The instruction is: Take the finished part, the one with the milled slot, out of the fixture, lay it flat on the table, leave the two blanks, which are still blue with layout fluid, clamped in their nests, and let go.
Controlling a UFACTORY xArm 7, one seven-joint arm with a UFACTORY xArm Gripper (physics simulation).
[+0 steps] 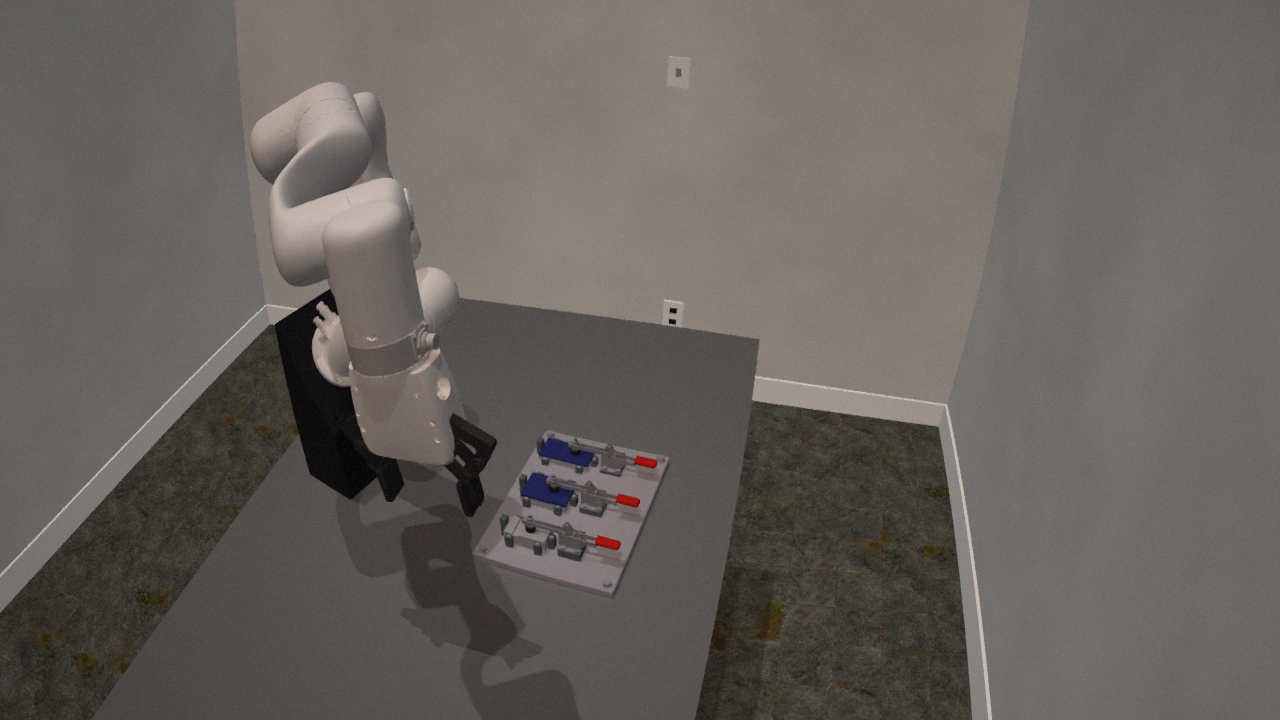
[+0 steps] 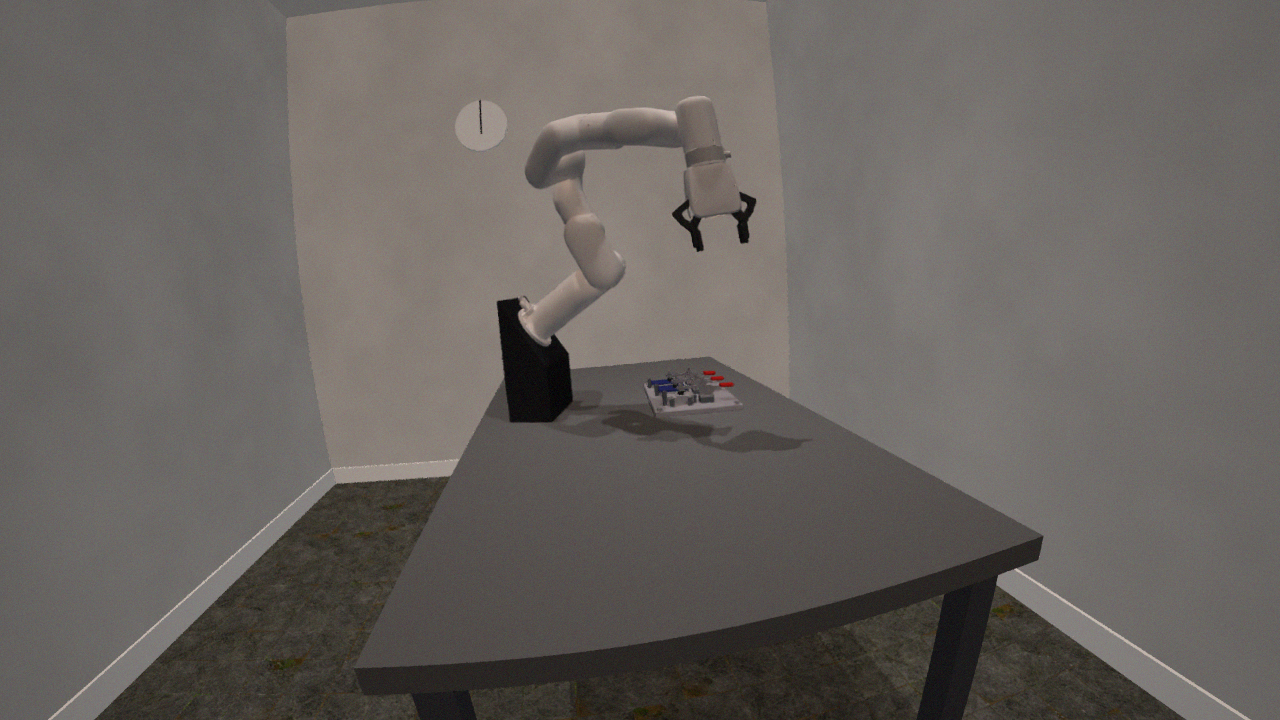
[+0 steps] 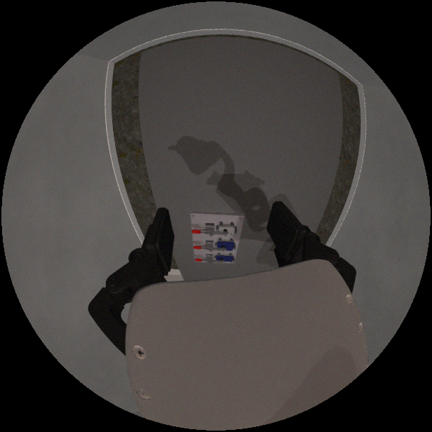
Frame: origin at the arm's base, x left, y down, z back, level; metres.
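Seen in the pictures: gripper, fingertip midpoint: (image 1: 433, 500) (image 2: 722, 247); arm's base, link origin: (image 1: 340, 351) (image 2: 533, 328).
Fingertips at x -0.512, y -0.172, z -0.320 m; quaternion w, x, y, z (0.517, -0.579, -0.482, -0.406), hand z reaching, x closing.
Note:
Pixels of each thing's top centre, then the offset from my fingertips to it. Level surfaces: height alone.
- finished part, top centre: (image 1: 527, 529) (image 2: 679, 394) dz -0.033, dx +0.340, dy +0.371 m
- fixture plate, top centre: (image 1: 575, 504) (image 2: 688, 392) dz -0.101, dx +0.437, dy +0.397 m
- grey table, surface height: dy +0.412 m
My gripper (image 1: 431, 503) (image 2: 720, 246) (image 3: 222, 218) is open and empty, high above the table. The finished part (image 1: 528, 534) (image 3: 226, 229), light grey, sits in the nest at one end of the fixture plate (image 1: 586, 580) (image 2: 698, 408) (image 3: 200, 217), with a toggle clamp over it. Its slot is too small to make out. One blue blank (image 1: 546, 489) (image 3: 226, 245) sits in the middle nest. The other blue blank (image 1: 565, 453) (image 3: 225, 258) sits in the far nest. Clamp arms reach over both blanks.
Three toggle clamps with red handles (image 1: 607, 542) (image 1: 627, 500) (image 1: 645, 462) stand on the plate, handles toward one long table edge. The fixture lies on the grey table (image 1: 358, 626) (image 2: 680, 537). The arm's black pedestal (image 1: 313, 420) (image 2: 537, 385) stands at the opposite side. The arm's shadow falls beside the plate.

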